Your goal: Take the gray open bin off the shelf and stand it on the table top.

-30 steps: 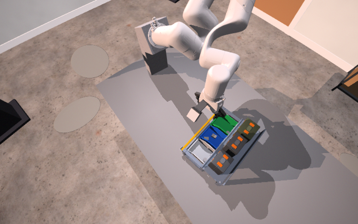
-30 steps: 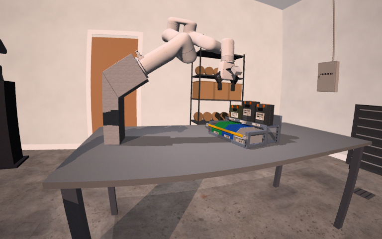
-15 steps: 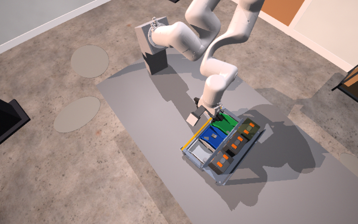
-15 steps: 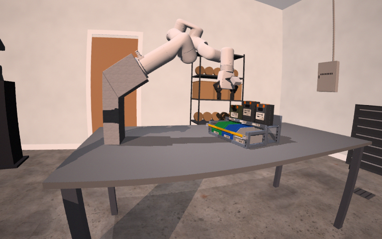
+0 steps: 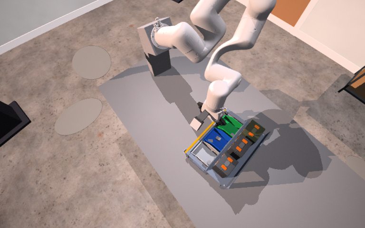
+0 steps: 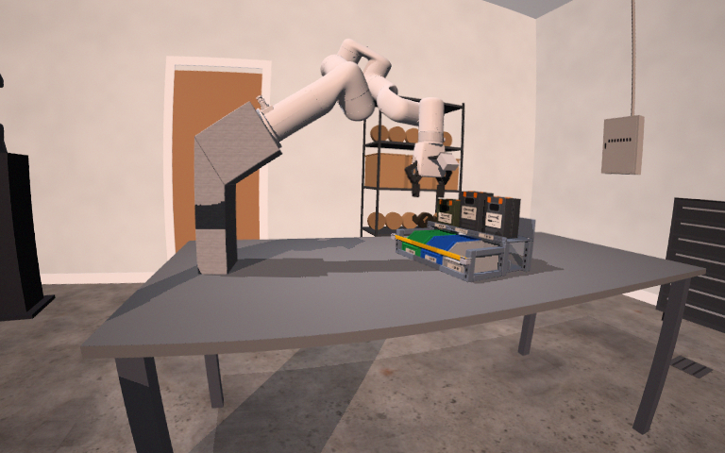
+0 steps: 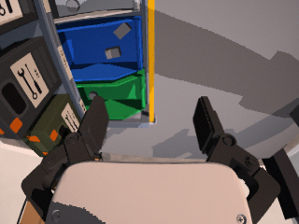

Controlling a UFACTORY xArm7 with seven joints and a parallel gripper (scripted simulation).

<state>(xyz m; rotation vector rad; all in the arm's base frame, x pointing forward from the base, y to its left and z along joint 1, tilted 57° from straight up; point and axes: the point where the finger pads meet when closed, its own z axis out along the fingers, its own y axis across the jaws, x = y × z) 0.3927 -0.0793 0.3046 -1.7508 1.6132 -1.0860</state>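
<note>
My gripper is now 16 cm above the yellow bar. Round my hand: gray open bin: 10 cm ahead, 12 cm to the right, 18 cm below; green bin: 11 cm ahead, 11 cm to the left, 18 cm below; blue bin: 11 cm ahead, 1 cm to the right, 18 cm below.
</note>
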